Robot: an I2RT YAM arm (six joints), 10 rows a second.
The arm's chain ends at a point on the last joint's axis. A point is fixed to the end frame.
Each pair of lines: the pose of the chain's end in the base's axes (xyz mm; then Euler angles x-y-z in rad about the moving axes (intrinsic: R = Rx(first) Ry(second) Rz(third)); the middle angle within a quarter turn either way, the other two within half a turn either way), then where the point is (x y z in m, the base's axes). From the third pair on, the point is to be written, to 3 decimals.
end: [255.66 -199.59 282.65 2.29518 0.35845 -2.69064]
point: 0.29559 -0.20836 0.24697
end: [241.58 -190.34 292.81 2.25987 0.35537 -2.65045]
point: 0.28218 -0.20093 0.25841
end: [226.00 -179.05 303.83 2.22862 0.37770 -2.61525]
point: 0.268 -0.190 0.271
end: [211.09 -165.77 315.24 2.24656 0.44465 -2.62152]
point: 0.255 -0.174 0.284
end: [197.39 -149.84 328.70 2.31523 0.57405 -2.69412]
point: 0.243 -0.151 0.299
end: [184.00 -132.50 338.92 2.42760 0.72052 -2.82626]
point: 0.230 -0.125 0.311
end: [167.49 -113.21 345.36 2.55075 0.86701 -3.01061]
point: 0.212 -0.097 0.319
